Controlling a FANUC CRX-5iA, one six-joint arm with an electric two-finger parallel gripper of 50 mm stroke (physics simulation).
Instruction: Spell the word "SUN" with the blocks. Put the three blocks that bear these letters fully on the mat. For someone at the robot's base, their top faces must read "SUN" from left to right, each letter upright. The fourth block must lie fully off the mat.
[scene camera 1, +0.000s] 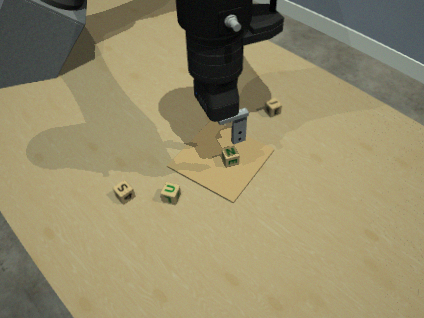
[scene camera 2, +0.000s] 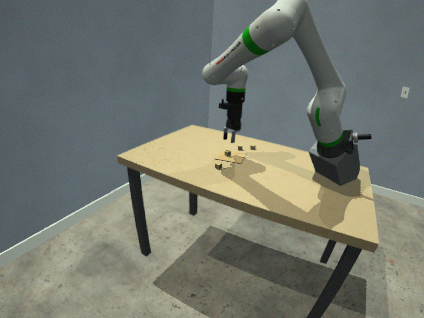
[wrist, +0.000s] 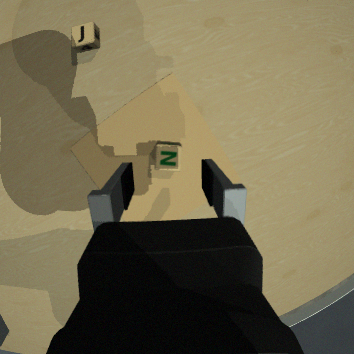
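The N block (scene camera 1: 231, 156) (scene camera 2: 227, 153) (wrist: 167, 157) sits on the mat (scene camera 1: 233, 192) (scene camera 2: 222, 159) (wrist: 135, 120), its green N on top. The U block (scene camera 1: 170, 192) (scene camera 2: 240, 148) and S block (scene camera 1: 123, 192) (scene camera 2: 253, 147) lie off the mat, U nearer it; neither shows in the wrist view. The J block (scene camera 1: 273, 107) (scene camera 2: 218, 166) (wrist: 85, 36) lies off the mat on the opposite side. My gripper (scene camera 1: 230, 137) (scene camera 2: 229, 138) (wrist: 166, 174) is open and empty above the mat. In the wrist view the N block shows below and slightly beyond the fingertips, its sides roughly parallel to them.
The wooden table (scene camera 1: 300, 240) (scene camera 2: 175, 150) (wrist: 290, 90) carries the mat and blocks. The robot's grey base (scene camera 1: 35, 45) (scene camera 2: 337, 165) stands at one end of it. Arm shadows cross the table and part of the mat. A wall stands beyond the table.
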